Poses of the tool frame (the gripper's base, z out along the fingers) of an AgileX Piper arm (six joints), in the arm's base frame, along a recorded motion.
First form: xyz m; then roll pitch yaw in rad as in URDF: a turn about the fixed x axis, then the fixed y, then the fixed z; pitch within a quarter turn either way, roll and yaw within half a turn.
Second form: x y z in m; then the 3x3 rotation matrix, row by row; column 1 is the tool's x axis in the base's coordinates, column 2 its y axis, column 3 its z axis. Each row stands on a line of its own. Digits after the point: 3 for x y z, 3 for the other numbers.
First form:
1: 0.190 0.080 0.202 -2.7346 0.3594 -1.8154
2: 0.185 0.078 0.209 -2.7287 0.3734 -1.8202
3: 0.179 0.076 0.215 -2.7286 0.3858 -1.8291
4: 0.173 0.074 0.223 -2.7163 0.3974 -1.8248
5: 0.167 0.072 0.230 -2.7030 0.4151 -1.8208
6: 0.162 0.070 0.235 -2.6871 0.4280 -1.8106
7: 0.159 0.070 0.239 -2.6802 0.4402 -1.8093
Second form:
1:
0.190 0.080 0.202
-0.227 -0.857 0.462
-0.908 0.357 0.218
-0.352 -0.371 -0.860

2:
0.185 0.078 0.209
-0.230 -0.851 0.471
-0.902 0.368 0.225
-0.365 -0.374 -0.853

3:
0.179 0.076 0.215
-0.237 -0.847 0.476
-0.896 0.380 0.231
-0.376 -0.372 -0.849

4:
0.173 0.074 0.223
-0.232 -0.842 0.488
-0.892 0.383 0.238
-0.387 -0.380 -0.840

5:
0.167 0.072 0.230
-0.226 -0.835 0.502
-0.887 0.390 0.249
-0.403 -0.389 -0.828

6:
0.162 0.070 0.235
-0.216 -0.829 0.515
-0.884 0.390 0.258
-0.415 -0.399 -0.817

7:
0.159 0.070 0.239
-0.214 -0.825 0.523
-0.879 0.396 0.266
-0.426 -0.403 -0.810

